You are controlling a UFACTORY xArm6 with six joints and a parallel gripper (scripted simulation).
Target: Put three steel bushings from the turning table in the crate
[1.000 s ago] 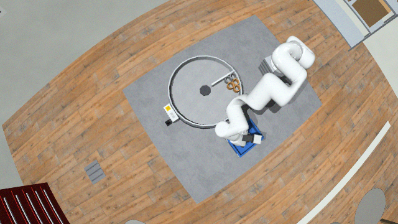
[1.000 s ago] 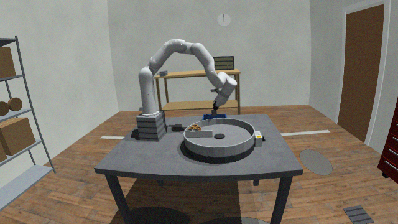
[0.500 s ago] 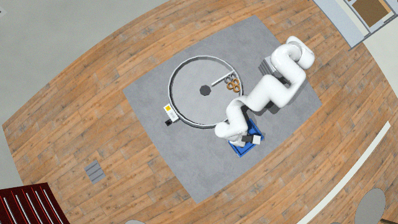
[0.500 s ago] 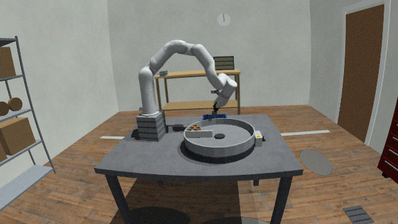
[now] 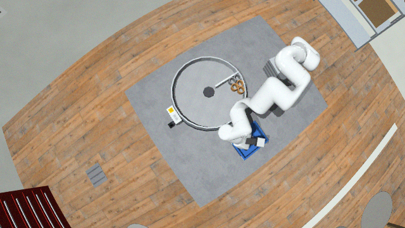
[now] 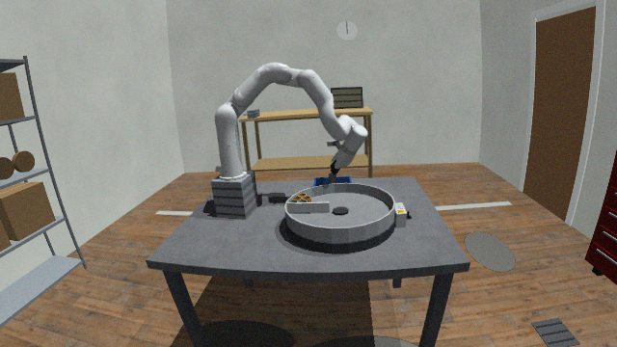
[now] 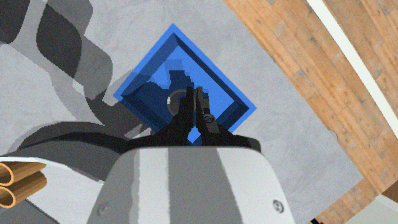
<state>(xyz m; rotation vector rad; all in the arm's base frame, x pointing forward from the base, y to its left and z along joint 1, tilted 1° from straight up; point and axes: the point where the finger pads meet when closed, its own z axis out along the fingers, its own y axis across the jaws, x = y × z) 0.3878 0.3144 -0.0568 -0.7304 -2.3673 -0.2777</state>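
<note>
Right now the blue crate is 8 cm below my hand, 1 cm to the right of it and 1 cm behind it. From my hand the other things lie so: round turning table 36 cm to the right, 9 cm ahead, 6 cm below.
</note>
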